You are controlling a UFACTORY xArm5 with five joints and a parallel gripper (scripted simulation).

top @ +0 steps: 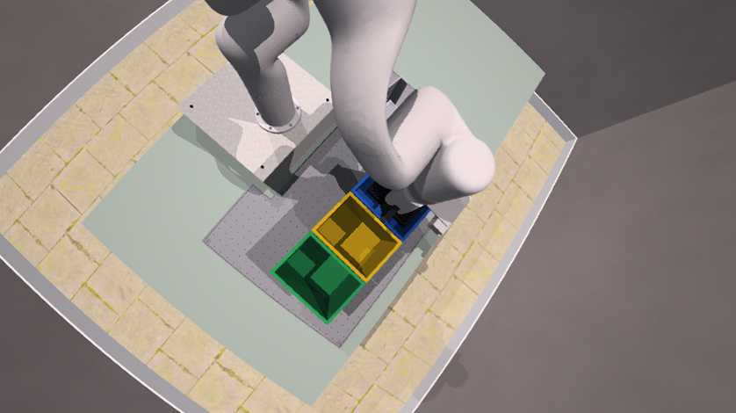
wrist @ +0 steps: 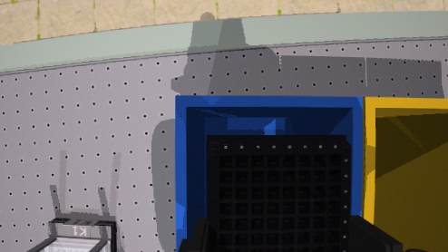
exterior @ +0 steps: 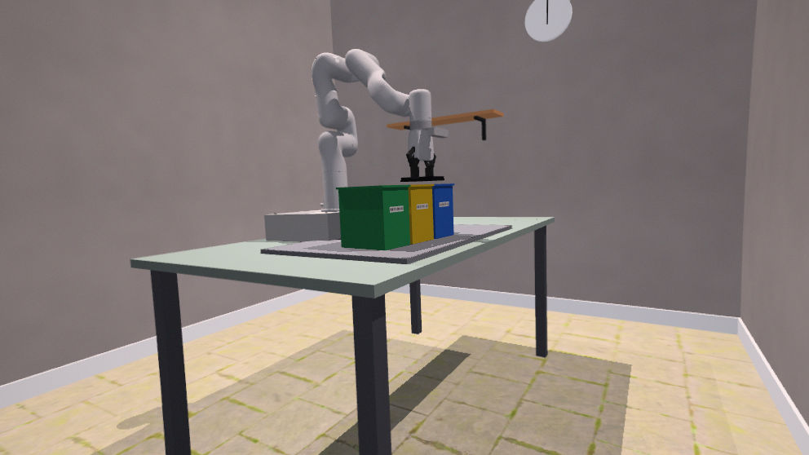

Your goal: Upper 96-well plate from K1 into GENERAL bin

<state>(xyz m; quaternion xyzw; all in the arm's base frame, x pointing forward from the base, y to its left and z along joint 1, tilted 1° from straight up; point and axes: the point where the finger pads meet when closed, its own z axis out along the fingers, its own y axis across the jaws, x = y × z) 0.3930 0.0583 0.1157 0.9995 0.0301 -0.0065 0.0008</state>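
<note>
Now: the black 96-well plate 10 mm below my hand. The rest, counted from my hand: yellow bin 10 mm ahead, 130 mm to the right, 120 mm below; blue bin 120 mm below; green bin 20 mm ahead, 260 mm to the right, 120 mm below.
</note>
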